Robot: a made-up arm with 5 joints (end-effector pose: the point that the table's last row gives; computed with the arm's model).
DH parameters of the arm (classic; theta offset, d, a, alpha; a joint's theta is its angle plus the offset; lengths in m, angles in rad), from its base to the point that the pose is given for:
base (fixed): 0 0 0.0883 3.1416
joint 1: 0 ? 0.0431 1.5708
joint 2: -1.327 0 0.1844 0
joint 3: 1.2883 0 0.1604 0
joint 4: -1.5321 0.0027 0 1.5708
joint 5: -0.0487 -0.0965 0 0
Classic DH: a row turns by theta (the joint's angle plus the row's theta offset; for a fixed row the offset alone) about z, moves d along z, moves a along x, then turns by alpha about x.
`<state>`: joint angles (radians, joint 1 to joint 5).
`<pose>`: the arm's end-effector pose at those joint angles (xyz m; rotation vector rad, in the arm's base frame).
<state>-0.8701 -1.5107 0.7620 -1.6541 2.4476</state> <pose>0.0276 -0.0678 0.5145 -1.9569 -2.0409 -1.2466</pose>
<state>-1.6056 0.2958 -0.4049 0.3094 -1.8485</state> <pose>0.0720 0.3907 0.4433 1.3524 0.2469 -0.2443</pose>
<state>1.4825 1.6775 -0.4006 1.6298 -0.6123</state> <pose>0.1064 -0.1739 0.0433 0.6328 1.4530 -1.7638</pose>
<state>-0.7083 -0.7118 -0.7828 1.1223 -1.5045</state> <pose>0.1289 0.0384 0.6407 1.7955 -0.8454 -0.5558</pose>
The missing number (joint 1, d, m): -0.2807
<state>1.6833 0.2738 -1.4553 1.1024 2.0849</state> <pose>0.0589 -0.2841 0.5992 -1.5881 0.4721 0.2687</pose>
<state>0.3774 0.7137 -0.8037 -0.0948 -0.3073</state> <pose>0.5056 -0.1625 0.4252 -0.0191 -1.7861 -0.5318</pose>
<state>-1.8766 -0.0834 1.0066 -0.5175 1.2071</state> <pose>0.0066 0.2498 0.3006 0.5908 -1.5738 2.5480</pose>
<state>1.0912 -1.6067 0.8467 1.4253 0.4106</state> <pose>0.1140 -0.0436 0.3741 -0.6143 -0.6912 -0.6779</pose>
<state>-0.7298 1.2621 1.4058 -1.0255 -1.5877</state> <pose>0.1464 0.0556 0.1178 -0.0686 0.0280 -0.9062</pose>
